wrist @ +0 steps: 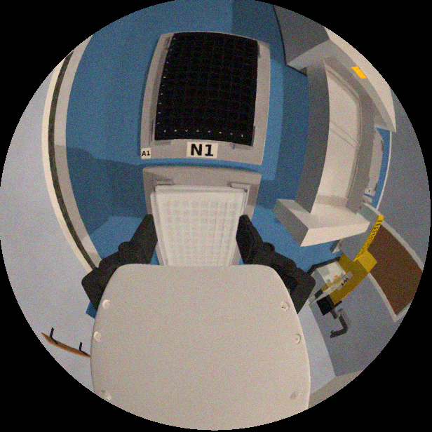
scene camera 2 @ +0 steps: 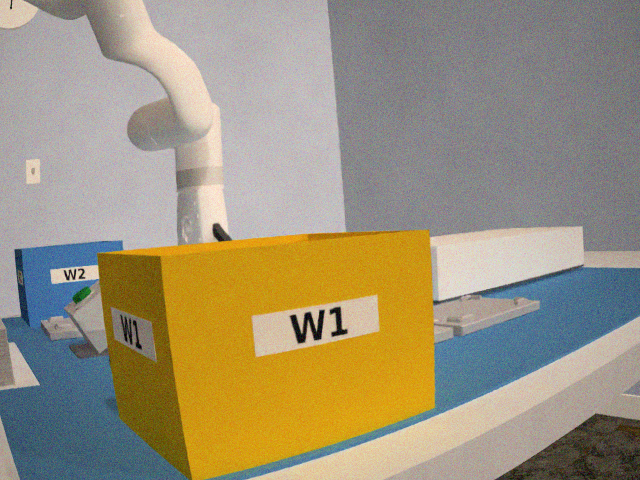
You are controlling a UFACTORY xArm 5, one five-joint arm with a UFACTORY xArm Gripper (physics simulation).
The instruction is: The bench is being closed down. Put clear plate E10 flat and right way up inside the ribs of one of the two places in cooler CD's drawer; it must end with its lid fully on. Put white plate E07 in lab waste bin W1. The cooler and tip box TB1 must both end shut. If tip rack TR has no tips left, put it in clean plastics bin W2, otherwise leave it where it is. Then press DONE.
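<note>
In the wrist view a pale, whitish plate [wrist: 197, 227] with a well grid lies flat on a grey nest [wrist: 152, 175]; its label does not show, and I cannot tell clear from white. My gripper [wrist: 196, 226] is open, one black finger on each side of this plate, with nothing held. In the scene view the fingers are hidden behind yellow bin W1 [scene camera 2: 227, 382] [wrist: 359, 275]. An open drawer [wrist: 342, 150] with a pale inside and a thick white front stands at the right of the wrist view. Blue bin W2 [scene camera 2: 36, 284] stands at the back left. TB1 and TR cannot be made out.
A black plate [wrist: 207, 90] sits in the grey nest N1 [wrist: 250, 155], beyond the pale plate. A tilted grey box [scene camera 2: 93, 320] with a green button [scene camera 2: 81, 295] stands left of W1. A long white box [scene camera 2: 511, 266] and a low grey nest [scene camera 2: 493, 312] are at right.
</note>
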